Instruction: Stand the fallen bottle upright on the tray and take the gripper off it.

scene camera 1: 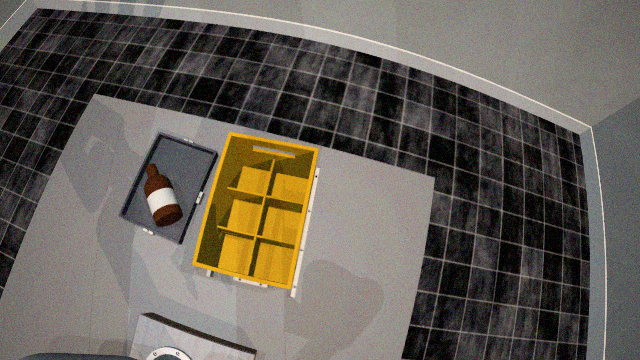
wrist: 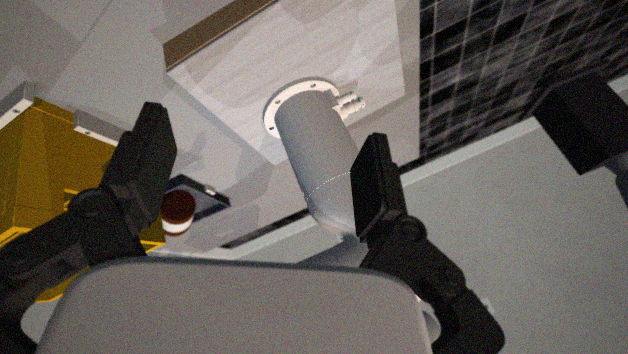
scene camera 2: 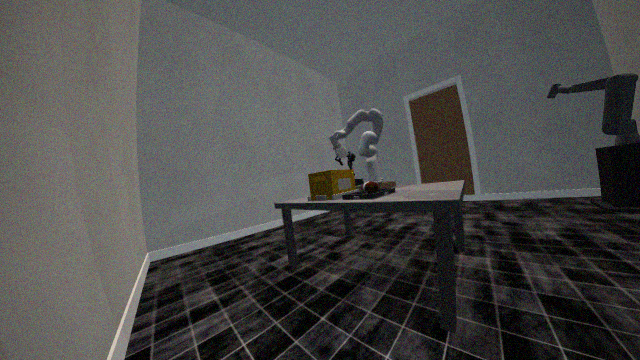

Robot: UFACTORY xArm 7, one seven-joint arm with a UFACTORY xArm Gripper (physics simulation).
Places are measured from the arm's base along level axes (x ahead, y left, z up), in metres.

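Pixels of known places: gripper, fingertip midpoint: [wrist: 270, 139] [scene camera 2: 346, 163]; arm's base, origin of the base link: [wrist: 301, 109].
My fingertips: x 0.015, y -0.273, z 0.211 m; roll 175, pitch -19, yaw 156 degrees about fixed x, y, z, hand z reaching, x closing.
For each thing: its top centre in the pictures, then the offset to it from my fingertips.
- brown bottle, middle of its top: [scene camera 1: 153, 187] [wrist: 177, 234] [scene camera 2: 370, 181] dz -0.184, dx +0.355, dy +0.490 m
- dark tray, middle of its top: [scene camera 1: 165, 183] [wrist: 164, 217] [scene camera 2: 369, 191] dz -0.238, dx +0.384, dy +0.494 m
- yellow crate, middle of its top: [scene camera 1: 255, 205] [wrist: 37, 275] [scene camera 2: 331, 171] dz -0.088, dx +0.400, dy +0.220 m
The brown bottle [scene camera 1: 162, 198] [scene camera 2: 371, 186] [wrist: 178, 212] with a white label lies on its side in the dark tray [scene camera 1: 187, 165] [scene camera 2: 382, 193] [wrist: 204, 201]. In scene camera 1 its neck points to the upper left and reaches the tray's left rim, and its base is toward the lower right. My gripper [scene camera 2: 345, 163] [wrist: 270, 139] is open and empty, raised above the table and away from the bottle. In the wrist view the bottle shows beyond the left finger, with its base facing the camera. The gripper does not show in scene camera 1.
A yellow crate [scene camera 1: 225, 172] [scene camera 2: 320, 186] [wrist: 60, 150] with six compartments stands beside the tray, with white brackets [scene camera 1: 306, 235] along its edges. My arm's base stands on a pale block [scene camera 1: 200, 337] [wrist: 350, 50]. Another arm [scene camera 2: 617, 107] stands on a dark pedestal [scene camera 2: 617, 175] off the table.
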